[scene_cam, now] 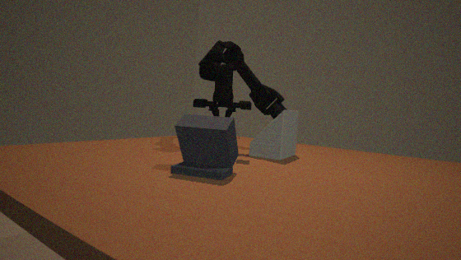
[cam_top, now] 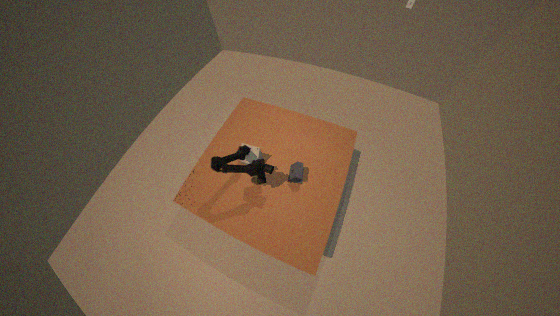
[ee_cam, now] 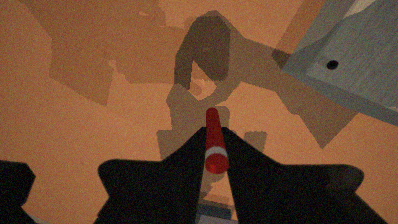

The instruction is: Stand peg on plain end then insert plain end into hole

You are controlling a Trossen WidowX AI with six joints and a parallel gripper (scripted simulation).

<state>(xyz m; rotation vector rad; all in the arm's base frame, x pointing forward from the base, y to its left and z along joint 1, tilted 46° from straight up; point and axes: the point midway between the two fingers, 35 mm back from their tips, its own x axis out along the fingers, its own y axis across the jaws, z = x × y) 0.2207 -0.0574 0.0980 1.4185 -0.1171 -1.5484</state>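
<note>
My gripper tip is 22 cm short of the sloped panel, 15 cm to the right of it and 1 cm above it. From my gripper tip the other things lie so: red peg: 2 cm above.
</note>
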